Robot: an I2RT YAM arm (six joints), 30 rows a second.
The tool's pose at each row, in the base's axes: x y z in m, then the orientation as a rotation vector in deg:
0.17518 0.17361 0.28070 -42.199 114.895 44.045
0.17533 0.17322 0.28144 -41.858 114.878 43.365
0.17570 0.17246 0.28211 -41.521 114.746 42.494
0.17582 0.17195 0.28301 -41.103 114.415 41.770
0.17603 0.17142 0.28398 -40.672 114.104 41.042
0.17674 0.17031 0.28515 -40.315 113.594 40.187
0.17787 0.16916 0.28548 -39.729 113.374 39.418
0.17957 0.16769 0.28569 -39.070 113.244 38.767
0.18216 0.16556 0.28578 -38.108 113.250 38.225
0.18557 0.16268 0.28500 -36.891 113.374 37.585
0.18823 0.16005 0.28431 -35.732 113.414 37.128
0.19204 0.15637 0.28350 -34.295 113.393 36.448
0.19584 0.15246 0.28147 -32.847 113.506 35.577
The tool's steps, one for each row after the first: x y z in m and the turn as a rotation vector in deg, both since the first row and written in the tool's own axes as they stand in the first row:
-0.00062 -0.00018 -0.00055 0.622 -0.137 -0.095
-0.00121 -0.00077 -0.00124 1.374 -0.359 -0.319
-0.00193 -0.00096 -0.00196 2.045 -0.791 -0.523
-0.00274 -0.00122 -0.00269 2.727 -1.208 -0.711
-0.00385 -0.00216 -0.00370 3.461 -1.755 -1.081
-0.00442 -0.00364 -0.00414 4.244 -2.154 -1.155
-0.00509 -0.00577 -0.00448 4.978 -2.510 -1.097
-0.00593 -0.00900 -0.00481 5.765 -2.881 -0.757
-0.00626 -0.01352 -0.00490 6.733 -3.247 -0.252
-0.00636 -0.01731 -0.00521 7.542 -3.666 0.262
-0.00668 -0.02264 -0.00568 8.625 -4.230 0.828
-0.00591 -0.02840 -0.00577 9.855 -4.659 1.389

